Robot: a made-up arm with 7 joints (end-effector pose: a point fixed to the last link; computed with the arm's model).
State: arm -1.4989 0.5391 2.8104 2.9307 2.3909 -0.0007 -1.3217
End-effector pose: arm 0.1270 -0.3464 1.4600 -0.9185 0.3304 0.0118 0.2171
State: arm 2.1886 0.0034 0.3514 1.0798 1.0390 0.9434 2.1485
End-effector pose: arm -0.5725 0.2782 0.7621 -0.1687 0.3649 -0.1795 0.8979
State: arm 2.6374 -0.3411 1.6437 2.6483 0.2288 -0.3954 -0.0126
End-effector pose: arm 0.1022 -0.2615 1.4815 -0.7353 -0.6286 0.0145 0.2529
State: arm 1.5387 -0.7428 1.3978 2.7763 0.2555 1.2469 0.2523
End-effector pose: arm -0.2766 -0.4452 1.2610 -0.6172 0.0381 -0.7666 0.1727
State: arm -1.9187 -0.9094 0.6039 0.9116 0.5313 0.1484 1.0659
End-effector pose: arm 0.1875 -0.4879 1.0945 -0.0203 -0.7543 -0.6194 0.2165
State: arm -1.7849 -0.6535 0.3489 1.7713 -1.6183 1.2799 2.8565
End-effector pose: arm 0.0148 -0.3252 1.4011 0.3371 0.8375 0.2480 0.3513
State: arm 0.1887 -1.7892 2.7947 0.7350 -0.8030 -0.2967 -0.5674
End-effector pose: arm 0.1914 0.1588 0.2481 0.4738 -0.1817 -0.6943 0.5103
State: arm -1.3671 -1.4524 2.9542 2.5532 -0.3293 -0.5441 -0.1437
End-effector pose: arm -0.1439 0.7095 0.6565 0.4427 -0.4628 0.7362 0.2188
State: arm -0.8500 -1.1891 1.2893 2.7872 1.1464 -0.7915 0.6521
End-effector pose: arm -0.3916 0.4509 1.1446 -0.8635 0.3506 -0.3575 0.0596
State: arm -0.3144 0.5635 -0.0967 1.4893 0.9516 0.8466 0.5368
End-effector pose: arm 0.6210 -0.2351 0.5981 0.4365 -0.0379 -0.6669 0.6027
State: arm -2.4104 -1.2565 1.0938 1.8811 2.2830 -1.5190 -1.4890
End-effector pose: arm 0.3211 -0.1272 1.1130 -0.6572 -0.6058 -0.4457 0.0504
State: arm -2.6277 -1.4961 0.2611 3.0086 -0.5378 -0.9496 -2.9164
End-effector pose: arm 0.5884 0.2305 0.6531 0.1167 -0.3529 0.1445 0.9170
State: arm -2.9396 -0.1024 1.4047 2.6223 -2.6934 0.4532 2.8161
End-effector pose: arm -0.0015 -0.3261 1.5018 -0.6257 -0.7730 -0.0204 0.1026
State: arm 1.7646 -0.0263 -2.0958 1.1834 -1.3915 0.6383 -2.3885
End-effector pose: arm 0.5919 -0.2318 0.7728 -0.3622 0.5133 0.7723 0.0943
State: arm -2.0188 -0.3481 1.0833 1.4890 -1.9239 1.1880 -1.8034
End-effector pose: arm 0.3283 -0.5242 1.1396 -0.2951 0.8790 0.1821 0.3272
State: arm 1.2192 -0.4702 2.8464 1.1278 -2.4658 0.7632 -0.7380
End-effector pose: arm -0.4137 -0.4618 0.5385 0.0155 0.7102 0.2368 0.6628
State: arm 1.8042 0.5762 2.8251 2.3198 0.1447 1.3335 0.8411
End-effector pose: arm -0.1082 -0.0989 1.4192 -0.0544 -0.7498 -0.6147 0.2386
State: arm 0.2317 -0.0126 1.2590 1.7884 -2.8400 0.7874 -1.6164
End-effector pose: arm 0.0804 0.5848 1.2004 0.9803 0.0550 -0.0935 0.1652
